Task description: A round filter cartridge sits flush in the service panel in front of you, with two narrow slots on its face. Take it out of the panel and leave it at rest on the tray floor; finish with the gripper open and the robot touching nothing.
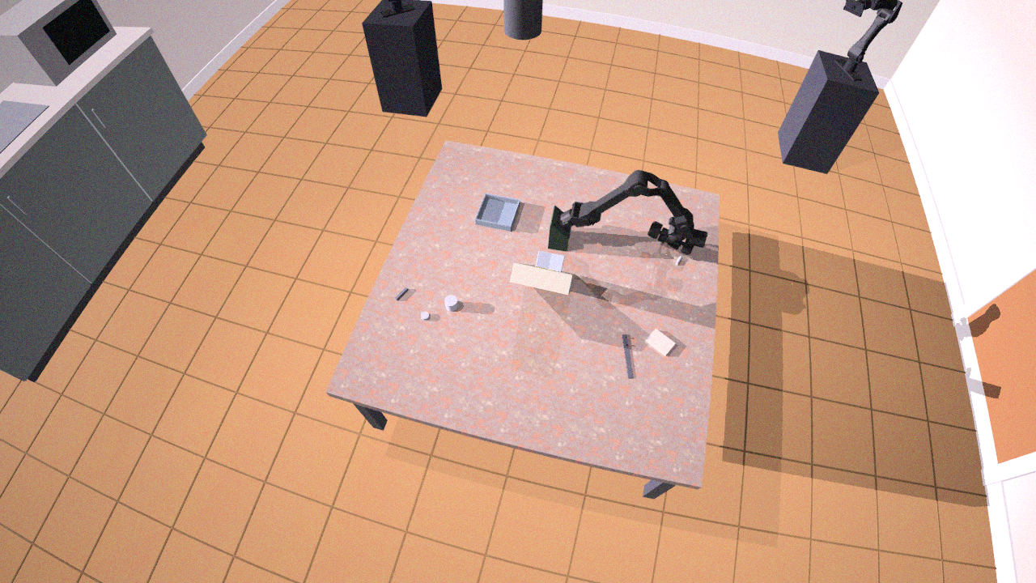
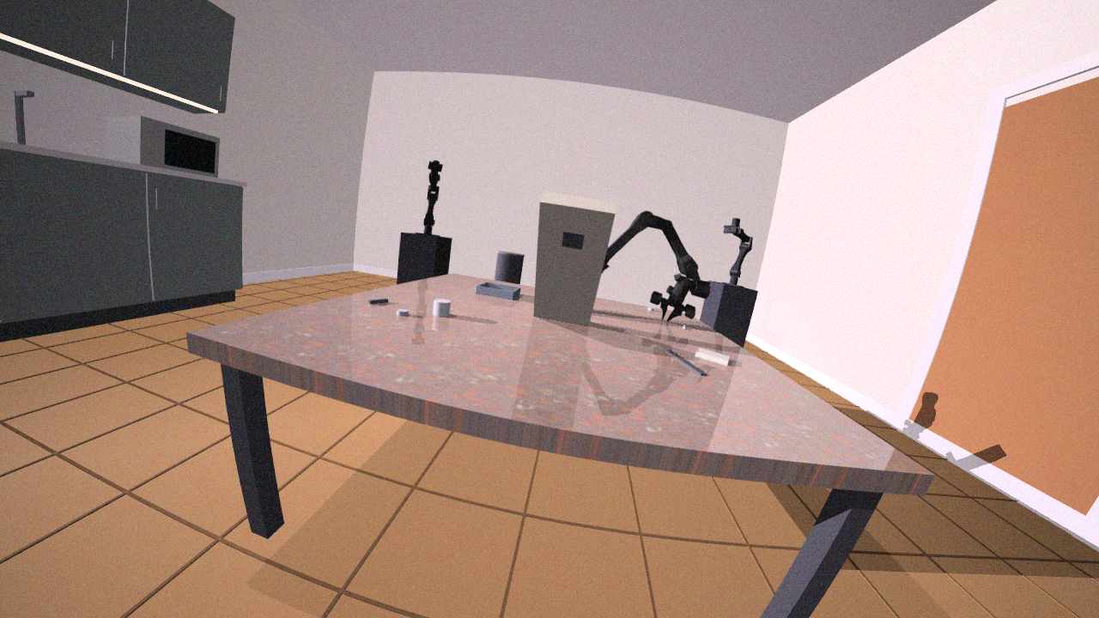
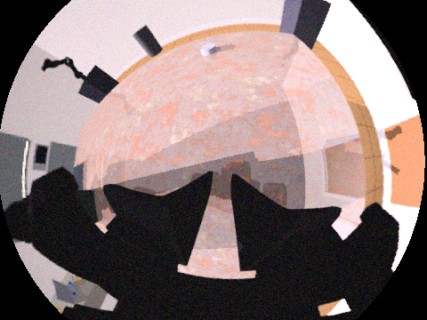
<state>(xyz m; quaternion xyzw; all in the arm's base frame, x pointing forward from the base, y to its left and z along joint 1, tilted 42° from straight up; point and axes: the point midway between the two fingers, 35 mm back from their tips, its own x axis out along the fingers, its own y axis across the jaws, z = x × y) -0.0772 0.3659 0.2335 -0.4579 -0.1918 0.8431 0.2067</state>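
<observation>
The white round filter cartridge lies 45 cm ahead of my gripper tip, 43 cm to the right of it and 27 cm above it. Also, from my gripper tip: beige block 47 cm ahead, 1 cm to the left; grey-blue tray 70 cm to the right, 2 cm ahead.
</observation>
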